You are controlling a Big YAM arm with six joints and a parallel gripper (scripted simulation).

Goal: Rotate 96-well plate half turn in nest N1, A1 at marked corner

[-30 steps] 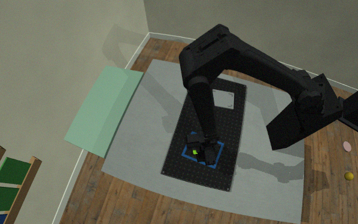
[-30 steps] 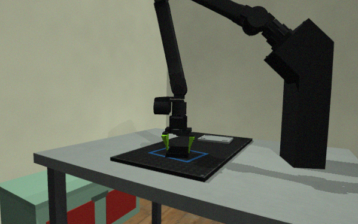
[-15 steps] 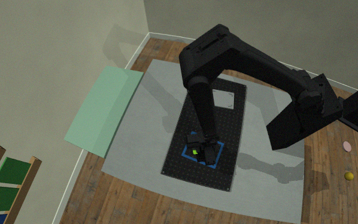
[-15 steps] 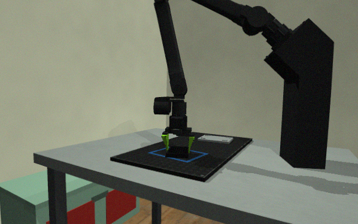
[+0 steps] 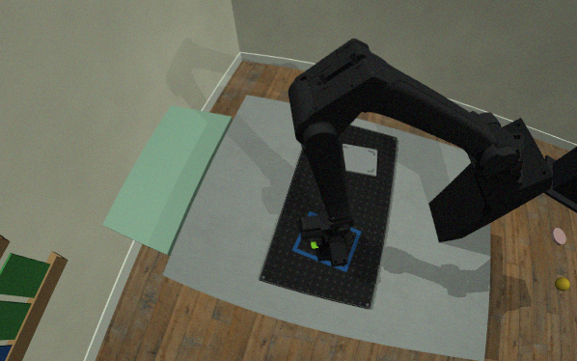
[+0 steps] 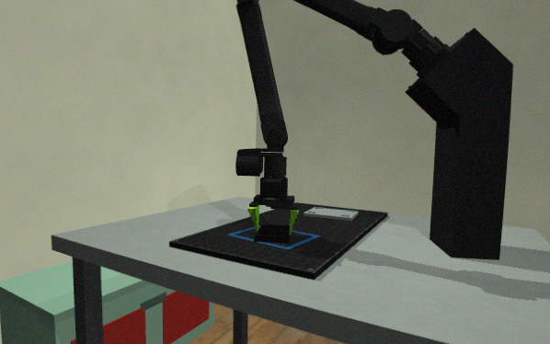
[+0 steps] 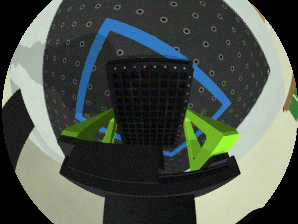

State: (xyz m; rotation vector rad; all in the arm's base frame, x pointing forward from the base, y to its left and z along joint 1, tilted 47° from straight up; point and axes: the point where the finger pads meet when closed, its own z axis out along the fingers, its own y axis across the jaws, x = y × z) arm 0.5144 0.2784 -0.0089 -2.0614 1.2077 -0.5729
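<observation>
My gripper is now right at the black 96-well plate. Also, from my hand: plate nest N1: 340 mm to the right, 50 mm ahead, 10 mm below; then A1 mark: 360 mm to the right, 140 mm ahead.
</observation>
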